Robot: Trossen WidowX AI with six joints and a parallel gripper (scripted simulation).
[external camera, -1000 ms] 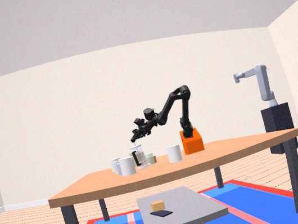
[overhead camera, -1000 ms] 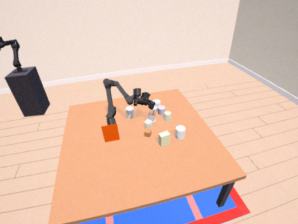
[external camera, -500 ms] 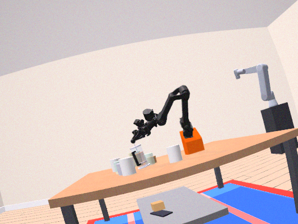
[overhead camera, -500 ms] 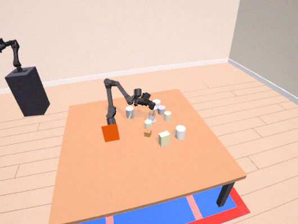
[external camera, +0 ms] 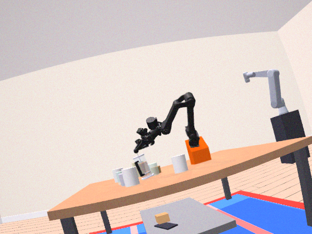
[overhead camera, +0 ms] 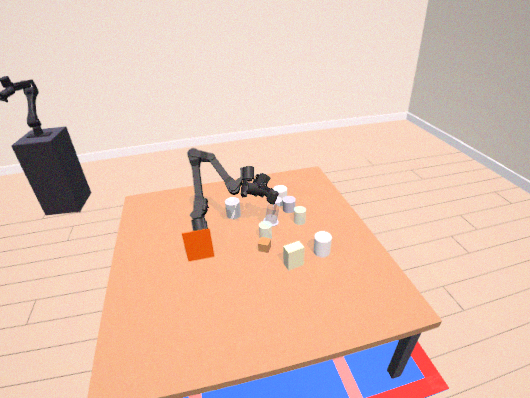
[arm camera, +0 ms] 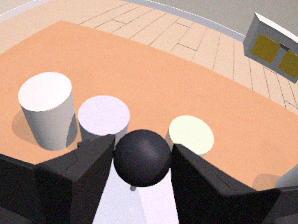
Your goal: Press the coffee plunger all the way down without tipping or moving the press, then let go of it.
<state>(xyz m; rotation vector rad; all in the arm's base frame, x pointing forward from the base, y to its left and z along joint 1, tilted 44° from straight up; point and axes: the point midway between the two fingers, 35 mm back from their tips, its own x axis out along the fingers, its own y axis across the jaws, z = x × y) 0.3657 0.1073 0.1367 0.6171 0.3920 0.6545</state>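
My gripper tip is now 9 cm above the coffee press, 1 cm to the right of it and 1 cm past it. The rest, counted from my gripper tip: cream box: 33 cm to the right, 13 cm below, 2 cm ahead; then orange cube: 21 cm to the right, 16 cm below, 9 cm behind.
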